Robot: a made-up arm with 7 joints. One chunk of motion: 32 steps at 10 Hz.
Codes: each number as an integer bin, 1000 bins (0 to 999) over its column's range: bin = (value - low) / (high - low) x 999, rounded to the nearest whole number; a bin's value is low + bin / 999 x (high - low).
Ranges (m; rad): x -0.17..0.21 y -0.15..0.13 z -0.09..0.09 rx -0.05..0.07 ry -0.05..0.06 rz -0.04..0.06
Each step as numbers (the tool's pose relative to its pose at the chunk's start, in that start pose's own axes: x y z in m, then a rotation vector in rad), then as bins.
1 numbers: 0.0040 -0.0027 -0.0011 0.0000 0.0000 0.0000
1 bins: 457 526 493 416 454 400
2 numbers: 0.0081 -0.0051 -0.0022 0.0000 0.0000 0.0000
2 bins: 468 517 487 416 454 400
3 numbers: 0.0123 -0.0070 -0.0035 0.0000 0.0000 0.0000
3 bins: 479 510 480 416 454 400
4 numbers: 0.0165 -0.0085 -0.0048 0.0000 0.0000 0.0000
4 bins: 490 505 473 416 454 400
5 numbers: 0.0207 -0.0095 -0.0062 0.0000 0.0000 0.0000
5 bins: 501 501 465 416 454 400
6 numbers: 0.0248 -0.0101 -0.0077 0.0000 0.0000 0.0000
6 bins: 512 499 457 416 454 400
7 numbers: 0.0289 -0.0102 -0.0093 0.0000 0.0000 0.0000
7 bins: 523 499 448 416 454 400
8 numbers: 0.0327 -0.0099 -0.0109 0.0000 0.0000 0.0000
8 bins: 533 500 439 416 454 400
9 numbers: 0.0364 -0.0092 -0.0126 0.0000 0.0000 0.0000
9 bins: 543 502 430 416 454 400
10 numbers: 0.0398 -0.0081 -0.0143 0.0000 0.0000 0.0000
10 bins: 552 506 420 416 454 400
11 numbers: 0.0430 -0.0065 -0.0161 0.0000 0.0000 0.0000
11 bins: 560 512 410 416 454 400
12 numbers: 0.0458 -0.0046 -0.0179 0.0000 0.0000 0.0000
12 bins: 567 519 400 416 454 400
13 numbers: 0.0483 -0.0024 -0.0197 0.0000 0.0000 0.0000
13 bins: 574 527 390 416 454 400
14 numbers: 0.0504 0.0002 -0.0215 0.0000 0.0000 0.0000
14 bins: 579 536 380 416 454 400
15 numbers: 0.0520 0.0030 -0.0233 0.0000 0.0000 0.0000
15 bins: 584 546 370 416 454 400
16 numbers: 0.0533 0.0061 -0.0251 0.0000 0.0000 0.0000
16 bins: 587 557 360 416 454 400
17 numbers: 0.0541 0.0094 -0.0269 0.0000 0.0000 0.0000
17 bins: 589 569 350 416 454 400
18 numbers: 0.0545 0.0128 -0.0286 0.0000 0.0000 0.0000
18 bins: 590 581 341 416 454 400
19 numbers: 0.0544 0.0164 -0.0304 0.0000 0.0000 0.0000
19 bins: 590 594 331 416 454 400
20 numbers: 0.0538 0.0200 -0.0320 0.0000 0.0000 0.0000
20 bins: 588 607 322 416 454 400
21 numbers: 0.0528 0.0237 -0.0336 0.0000 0.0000 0.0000
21 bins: 586 620 313 416 454 400
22 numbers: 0.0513 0.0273 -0.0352 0.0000 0.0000 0.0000
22 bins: 582 633 304 416 454 400
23 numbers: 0.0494 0.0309 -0.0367 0.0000 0.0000 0.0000
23 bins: 577 645 296 416 454 400
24 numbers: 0.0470 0.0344 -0.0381 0.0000 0.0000 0.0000
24 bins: 570 658 288 416 454 400
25 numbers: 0.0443 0.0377 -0.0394 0.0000 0.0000 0.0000
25 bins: 563 670 281 416 454 400
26 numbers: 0.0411 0.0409 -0.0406 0.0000 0.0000 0.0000
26 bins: 555 681 274 416 454 400
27 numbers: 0.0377 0.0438 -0.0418 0.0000 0.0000 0.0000
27 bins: 546 691 268 416 454 400
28 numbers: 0.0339 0.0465 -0.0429 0.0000 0.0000 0.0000
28 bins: 536 701 261 416 454 400
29 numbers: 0.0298 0.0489 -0.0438 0.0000 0.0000 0.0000
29 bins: 525 710 256 416 454 400
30 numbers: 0.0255 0.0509 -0.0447 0.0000 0.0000 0.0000
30 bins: 514 717 251 416 454 400
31 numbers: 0.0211 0.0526 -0.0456 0.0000 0.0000 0.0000
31 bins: 502 723 246 416 454 400
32 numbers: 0.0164 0.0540 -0.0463 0.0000 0.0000 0.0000
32 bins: 490 728 243 416 454 400
